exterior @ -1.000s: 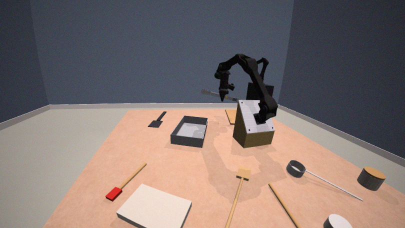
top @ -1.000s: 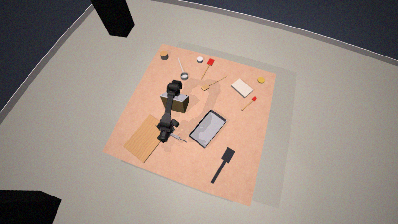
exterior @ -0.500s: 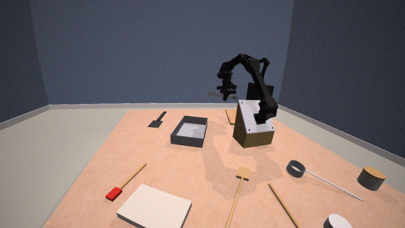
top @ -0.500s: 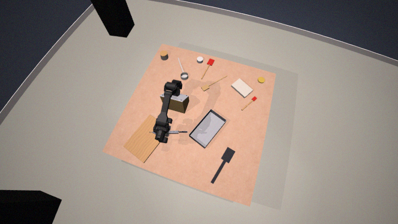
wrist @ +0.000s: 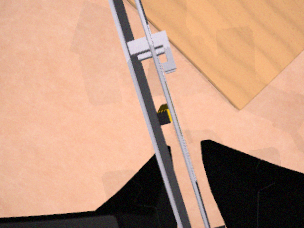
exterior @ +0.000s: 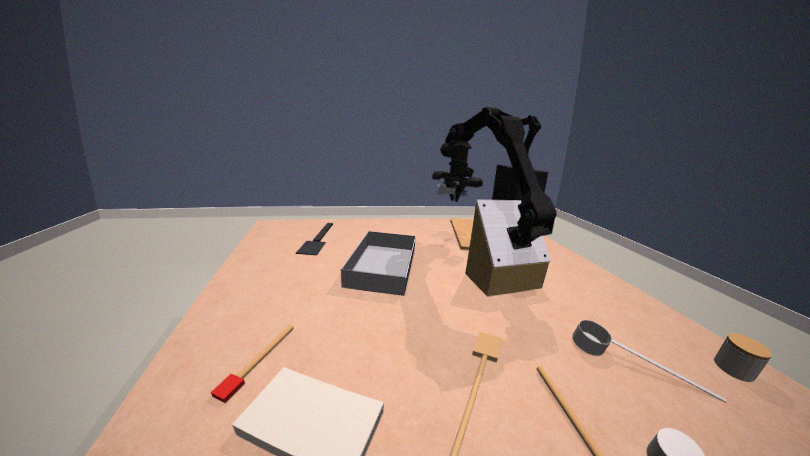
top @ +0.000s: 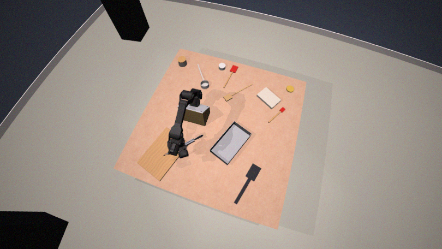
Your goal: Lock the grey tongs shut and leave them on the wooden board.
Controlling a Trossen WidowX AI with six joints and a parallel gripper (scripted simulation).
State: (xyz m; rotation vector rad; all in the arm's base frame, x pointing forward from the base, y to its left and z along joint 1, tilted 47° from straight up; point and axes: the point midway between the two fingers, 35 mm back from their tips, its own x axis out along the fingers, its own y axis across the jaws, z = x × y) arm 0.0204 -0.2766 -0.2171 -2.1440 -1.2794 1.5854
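The yellow slider lies 2 cm behind my gripper tip, 2 cm to the right of it and 3 cm above it. From my gripper tip the other things lie so: roasting tin: 31 cm ahead, 16 cm to the left, 14 cm below; then wooden board: 18 cm behind, 4 cm to the right, 16 cm below; then black spatula: 50 cm ahead, 10 cm to the right, 16 cm below.
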